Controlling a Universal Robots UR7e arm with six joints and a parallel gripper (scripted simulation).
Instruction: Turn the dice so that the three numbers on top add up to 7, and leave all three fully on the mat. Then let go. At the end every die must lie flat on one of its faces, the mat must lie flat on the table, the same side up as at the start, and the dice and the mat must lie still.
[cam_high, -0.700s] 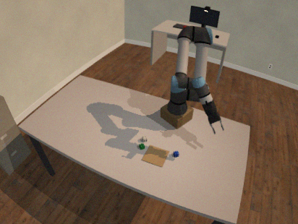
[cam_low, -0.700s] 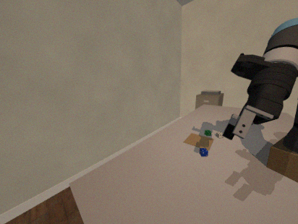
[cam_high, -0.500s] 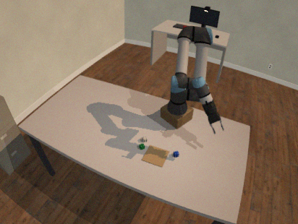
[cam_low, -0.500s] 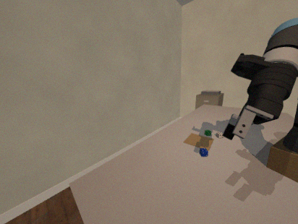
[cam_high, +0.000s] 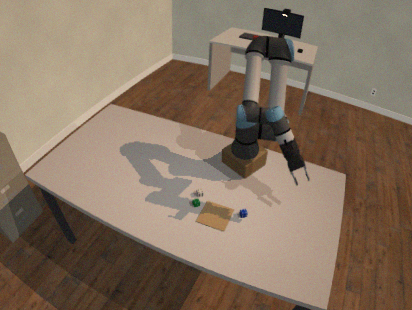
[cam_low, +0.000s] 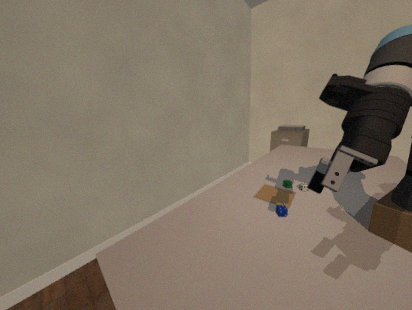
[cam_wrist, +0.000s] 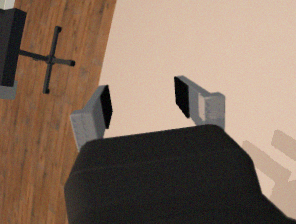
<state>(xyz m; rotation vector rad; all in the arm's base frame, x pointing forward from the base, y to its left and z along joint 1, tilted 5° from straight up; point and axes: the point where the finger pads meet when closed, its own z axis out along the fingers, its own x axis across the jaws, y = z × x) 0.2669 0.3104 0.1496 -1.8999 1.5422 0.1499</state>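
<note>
Now: the white die 3 cm ahead of my hand, 45 cm to the right of it and 23 cm below it. Round my hand: blue die: 8 cm ahead, 22 cm to the right, 23 cm below; green die: 9 cm ahead, 45 cm to the right, 23 cm below; tan mat: 13 cm ahead, 34 cm to the right, 24 cm below.
</note>
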